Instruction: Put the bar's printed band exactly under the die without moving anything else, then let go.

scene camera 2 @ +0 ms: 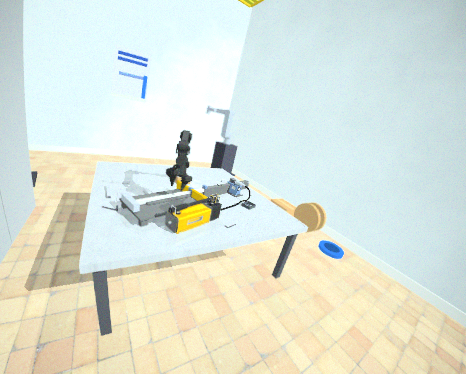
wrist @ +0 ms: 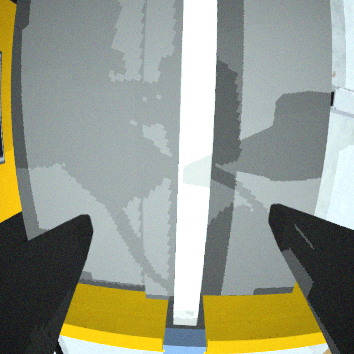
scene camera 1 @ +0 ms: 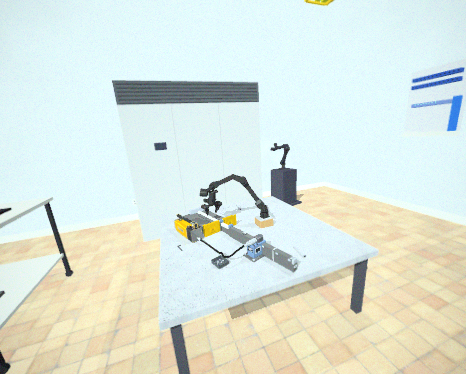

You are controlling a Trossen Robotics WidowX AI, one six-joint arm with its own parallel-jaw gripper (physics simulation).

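Places are measured from the arm's base along level axes (x right, y ahead, z up), in centimetres.
Pixels of known places: gripper, fingertip midpoint: [scene camera 2: 176, 188] [wrist: 180, 219] [scene camera 1: 211, 214]; arm's base, link origin: [scene camera 1: 264, 216].
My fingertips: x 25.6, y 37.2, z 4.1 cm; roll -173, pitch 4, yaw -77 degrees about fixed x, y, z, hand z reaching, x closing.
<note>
For each thing: its top centre in the pictures, then the offset to it from my fingertips. "spot": a spot on its surface instead. Level surfaces: height alone.
- long white bar, surface spot: [wrist: 197, 100] spot: dx +5.8, dy +0.1, dz -3.9 cm
- grey bed, surface height: dz -5.9 cm
- blue piece, surface spot: [wrist: 185, 340] spot: dx -11.7, dy -2.5, dz -2.1 cm
- blue device, surface spot: [scene camera 1: 255, 249] spot: dx -59.8, dy -1.8, dz -4.6 cm
- small dark box, surface spot: [scene camera 1: 220, 261] spot: dx -49.6, dy +17.8, dz -10.7 cm
- hex key, top centre: [scene camera 2: 230, 224] [scene camera 1: 181, 247] dx -18.6, dy +33.6, dz -10.3 cm
- table, surface height: dz -10.9 cm
A long white bar [scene camera 2: 162, 197] [wrist: 197, 100] lies lengthwise over a grey bed [wrist: 85, 115]; its near end reaches a gap in a yellow wall [wrist: 120, 315], above a blue piece [wrist: 185, 340]. My gripper [scene camera 1: 212, 211] [scene camera 2: 179, 185] [wrist: 180, 219] is open and empty. It is above the bed, with one fingertip on each side of the bar in the wrist view, both well apart from it. A blue device [scene camera 1: 255, 249] [scene camera 2: 234, 188] stands on the grey beam [scene camera 1: 281, 257]. I cannot make out the printed band or tell which part is the die.
A yellow housing [scene camera 1: 211, 229] [scene camera 2: 192, 219] stands beside the bed. A black cable runs near a small dark box [scene camera 1: 220, 261] [scene camera 2: 248, 205]. A hex key [scene camera 1: 180, 247] [scene camera 2: 230, 226] lies on the table [scene camera 1: 200, 295] [scene camera 2: 135, 250].
</note>
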